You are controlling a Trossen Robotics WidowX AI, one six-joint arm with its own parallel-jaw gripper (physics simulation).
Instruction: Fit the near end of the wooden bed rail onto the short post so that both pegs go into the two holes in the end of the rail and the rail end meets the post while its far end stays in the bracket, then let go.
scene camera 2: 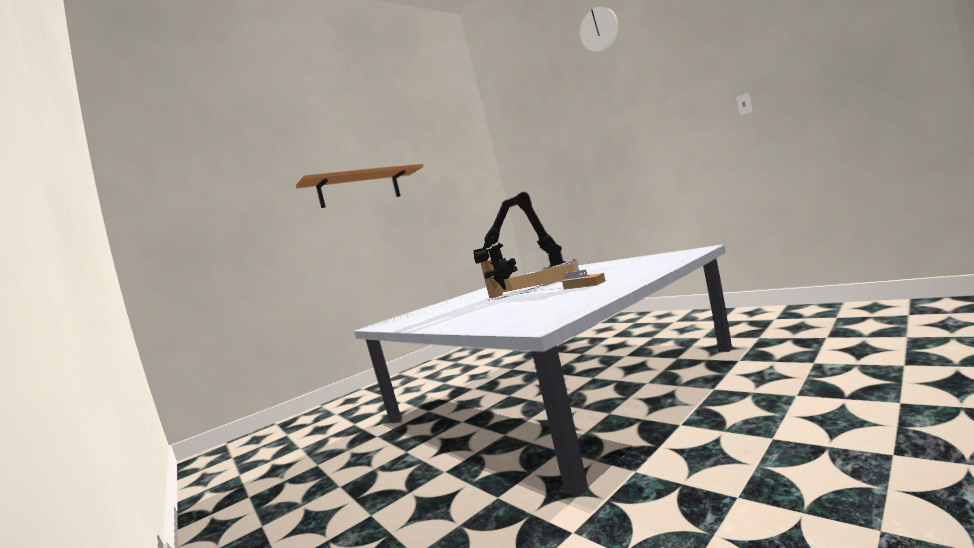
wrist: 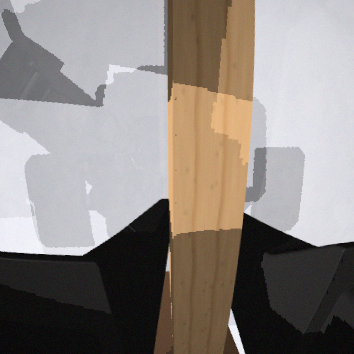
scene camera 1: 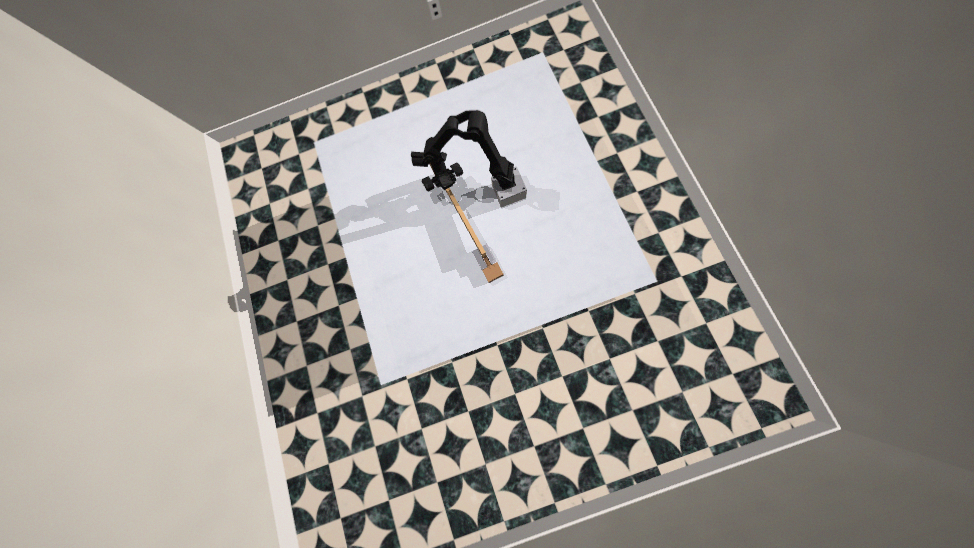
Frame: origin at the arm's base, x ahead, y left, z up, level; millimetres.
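Seen in the pictures: gripper, fingertip midpoint: [scene camera 2: 506, 289] [wrist: 187, 206] [scene camera 1: 446, 188]; arm's base, origin of the base link: [scene camera 2: 557, 264] [scene camera 1: 507, 182].
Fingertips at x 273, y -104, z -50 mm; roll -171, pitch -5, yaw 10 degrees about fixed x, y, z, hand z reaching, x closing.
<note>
Offsets run from my fingertips to a thing's top centre. "pt": to the spot under its first point. Level surfaces: height alone.
The wooden bed rail @(171 mm left, 28 mm back, 70 mm up) [scene camera 1: 467, 223] [scene camera 2: 544, 275] [wrist: 210, 150] is long and light brown. My gripper [scene camera 1: 446, 187] [scene camera 2: 504, 282] [wrist: 187, 206] is shut on it near one end, with a black finger on each side. The rail's other end lies at the grey metal bracket @(pt 404 mm left, 58 mm back, 6 mm up) [scene camera 1: 485, 260] [scene camera 2: 576, 274] beside a brown block @(416 mm left, 65 mm back, 6 mm up) [scene camera 1: 493, 272] [scene camera 2: 585, 280]. The short post @(pt 60 mm right, 29 mm ahead, 15 mm up) [scene camera 2: 493, 288] stands upright right by the gripper; in scene camera 1 the arm hides it. Brown wood, likely the post @(pt 60 mm right, 5 mm back, 14 mm up) [wrist: 162, 322], shows low in the wrist view. The pegs, the holes and any gap at the joint are hidden.
The arm's base [scene camera 1: 512, 193] stands on the white table @(29 mm down) [scene camera 1: 578, 238] [scene camera 2: 469, 323], to the right of the rail in scene camera 1. A brown wall shelf [scene camera 2: 360, 175] hangs on the wall behind. Arm shadows fall across the table top.
</note>
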